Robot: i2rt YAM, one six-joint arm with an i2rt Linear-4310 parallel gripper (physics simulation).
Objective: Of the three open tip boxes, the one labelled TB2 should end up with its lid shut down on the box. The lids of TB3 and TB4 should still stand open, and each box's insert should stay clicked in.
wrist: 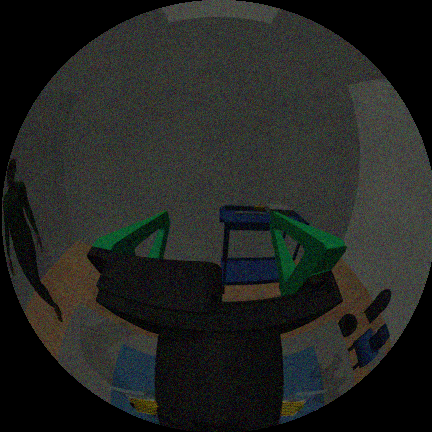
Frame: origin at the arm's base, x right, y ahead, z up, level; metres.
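Seen in the pictures: gripper, fingertip midpoint: (219, 216).
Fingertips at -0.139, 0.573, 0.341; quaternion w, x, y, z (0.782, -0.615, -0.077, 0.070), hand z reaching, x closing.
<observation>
A point is followed by its place in that frame, as x, y, z.
My gripper (219, 216) {-0.139, 0.573, 0.341} is open and empty, with its two green fingers wide apart and pointing out over the far side of the table. Parts of tip boxes show at the bottom edge of the wrist view: a yellow insert (144, 406) left of the black gripper body and another yellow patch (292, 407) right of it. Thin pale edges, perhaps of clear lids, cross the mat just above them. The gripper body hides the space between. The labels TB2, TB3 and TB4 cannot be read, and I cannot tell which box is which or how the lids stand.
The boxes are on a blue mat (135, 365) {-0.384, 0.370, -0.193} on a grey table (75, 340). Beyond it, a blue cart (240, 218) stands on the wooden floor, partly behind the right finger. A dark human figure (21, 215) is at far left. Blue and black objects (367, 347) are at right.
</observation>
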